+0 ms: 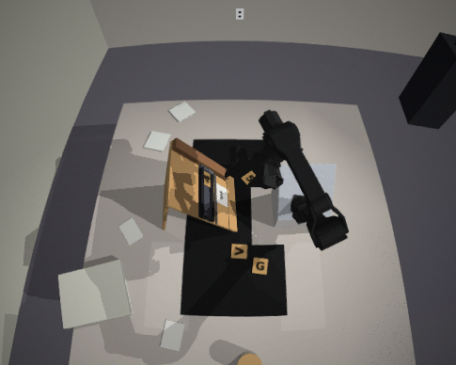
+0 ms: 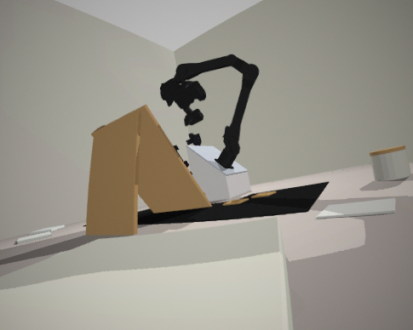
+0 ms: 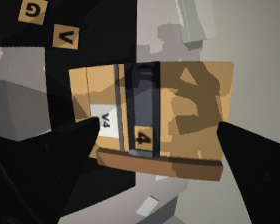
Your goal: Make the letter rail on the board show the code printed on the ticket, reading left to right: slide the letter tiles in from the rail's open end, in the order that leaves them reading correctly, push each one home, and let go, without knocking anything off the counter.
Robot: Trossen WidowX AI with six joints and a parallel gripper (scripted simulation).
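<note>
The v tile lies 30 mm behind my gripper tip, 140 mm to the left of it and 300 mm below it. Also, from my gripper tip: black mat: 30 mm behind, 10 mm to the right, 310 mm below; white ticket: 60 mm ahead, 60 mm to the right, 230 mm below; tile marked 4: 120 mm ahead, 80 mm to the right, 150 mm below.
</note>
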